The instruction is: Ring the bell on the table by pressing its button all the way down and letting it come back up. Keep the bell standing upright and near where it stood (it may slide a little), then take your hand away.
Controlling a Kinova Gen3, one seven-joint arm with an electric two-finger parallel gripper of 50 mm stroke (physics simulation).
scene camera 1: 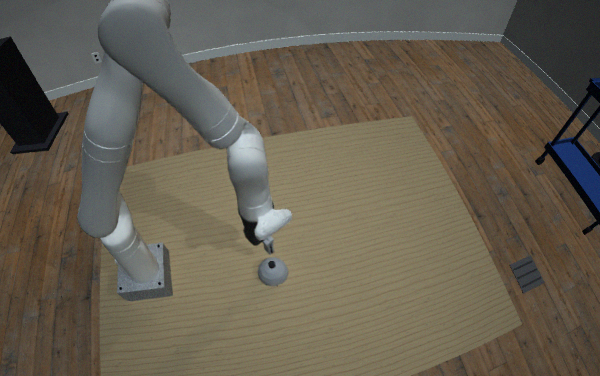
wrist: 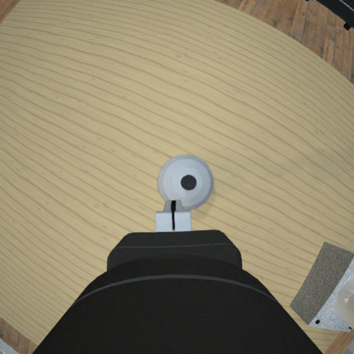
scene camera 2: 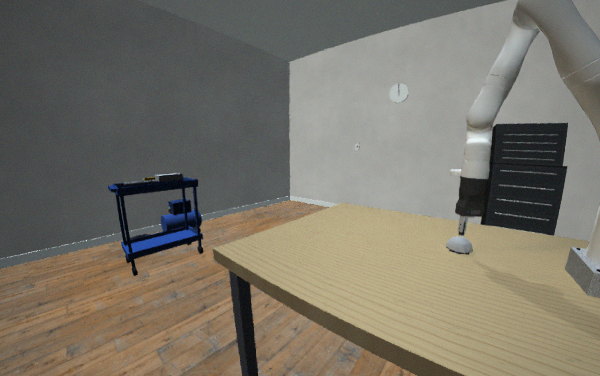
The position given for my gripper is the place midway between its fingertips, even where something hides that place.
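Grey dome-shaped bell (wrist: pixel 169 178) seen. My gripper (scene camera 2: pixel 461 231) seen. Same gripper (wrist: pixel 173 210).
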